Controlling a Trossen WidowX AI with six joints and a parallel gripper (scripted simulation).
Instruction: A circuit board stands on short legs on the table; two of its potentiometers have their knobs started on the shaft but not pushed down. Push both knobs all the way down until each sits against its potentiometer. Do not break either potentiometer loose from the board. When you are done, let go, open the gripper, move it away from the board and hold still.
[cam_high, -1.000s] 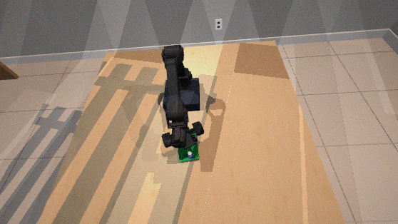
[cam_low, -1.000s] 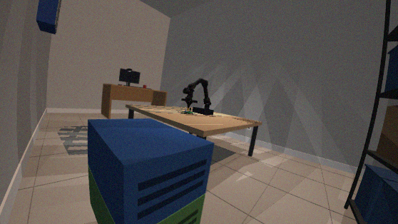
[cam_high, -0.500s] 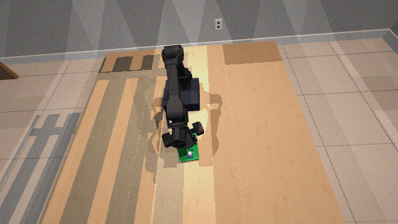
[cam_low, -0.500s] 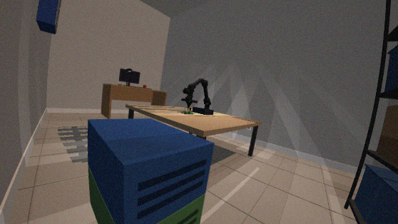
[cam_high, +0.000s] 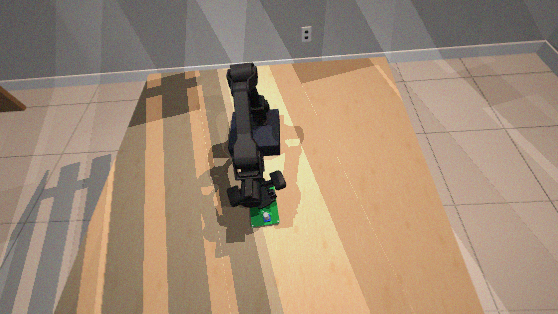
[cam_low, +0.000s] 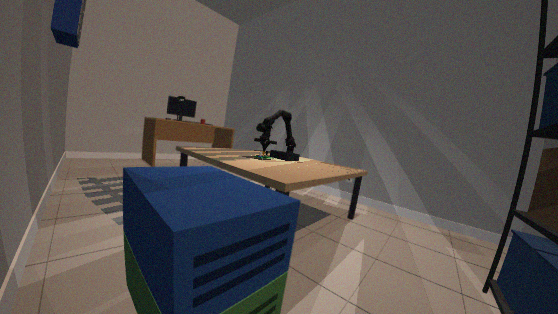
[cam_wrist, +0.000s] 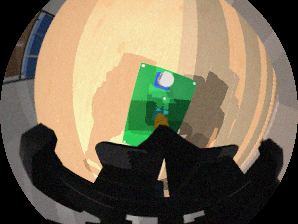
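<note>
My gripper tip is 10 mm above the orange knob.
</note>
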